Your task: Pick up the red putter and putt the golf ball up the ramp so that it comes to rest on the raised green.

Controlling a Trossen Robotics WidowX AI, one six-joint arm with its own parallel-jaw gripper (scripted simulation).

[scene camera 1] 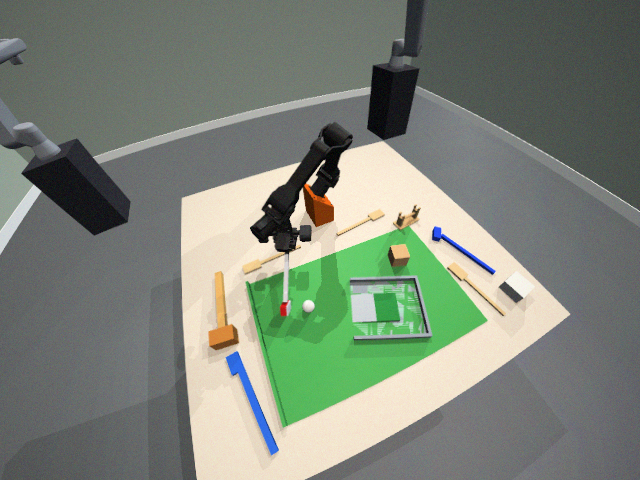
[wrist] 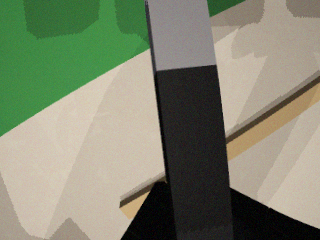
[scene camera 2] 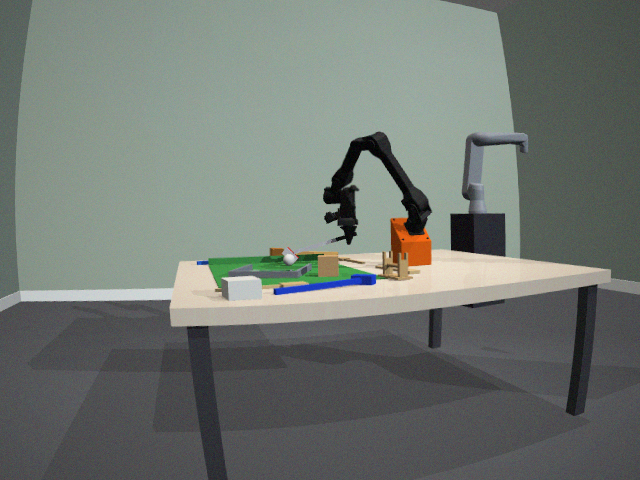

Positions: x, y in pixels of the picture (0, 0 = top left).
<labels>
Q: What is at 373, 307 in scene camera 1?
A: A grey-walled frame.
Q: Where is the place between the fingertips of my gripper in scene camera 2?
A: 348, 244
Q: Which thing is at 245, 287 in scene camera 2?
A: A white-and-black block.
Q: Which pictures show my gripper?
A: Scene camera 1, the wrist view and scene camera 2: all of them.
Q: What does my gripper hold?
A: A red putter.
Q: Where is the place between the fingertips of my gripper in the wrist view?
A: At 181, 189
</labels>
